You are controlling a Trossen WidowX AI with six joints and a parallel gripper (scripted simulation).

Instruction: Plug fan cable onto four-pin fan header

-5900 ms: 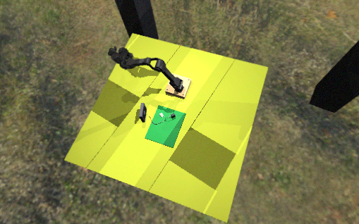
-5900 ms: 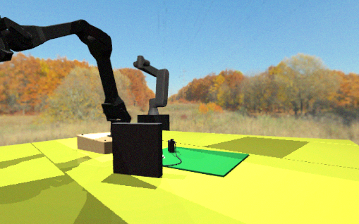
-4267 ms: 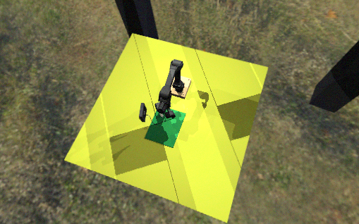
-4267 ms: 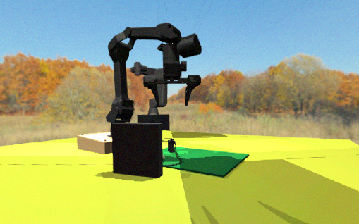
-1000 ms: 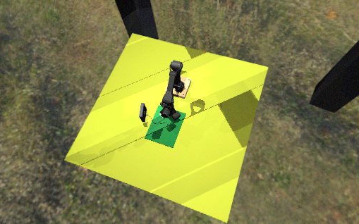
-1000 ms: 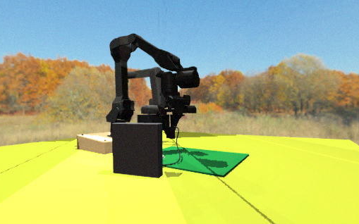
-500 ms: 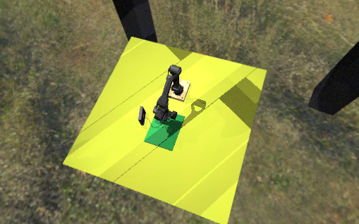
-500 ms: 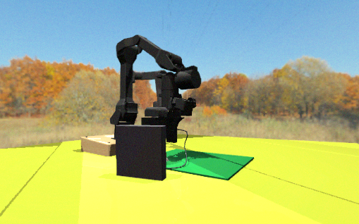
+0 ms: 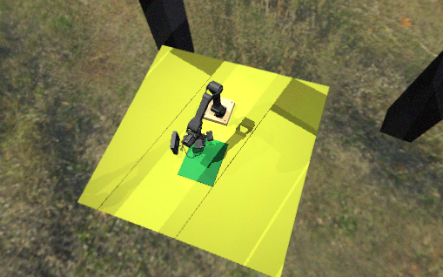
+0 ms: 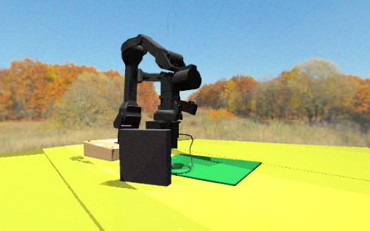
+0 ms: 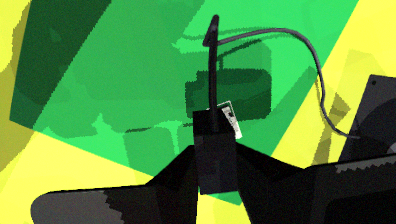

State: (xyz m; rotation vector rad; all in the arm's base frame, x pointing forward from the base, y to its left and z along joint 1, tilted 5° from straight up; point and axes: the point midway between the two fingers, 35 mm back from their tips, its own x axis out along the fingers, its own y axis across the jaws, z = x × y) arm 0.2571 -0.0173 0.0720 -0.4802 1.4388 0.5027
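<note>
The white four-pin header lies 10 mm ahead of my gripper tip, 20 mm to the right of it and 60 mm below it. Round my gripper tip: green board: 70 mm ahead, 50 mm to the left, 80 mm below; then black fan plug: 10 mm above; then fan: 60 mm ahead, 140 mm to the right.
</note>
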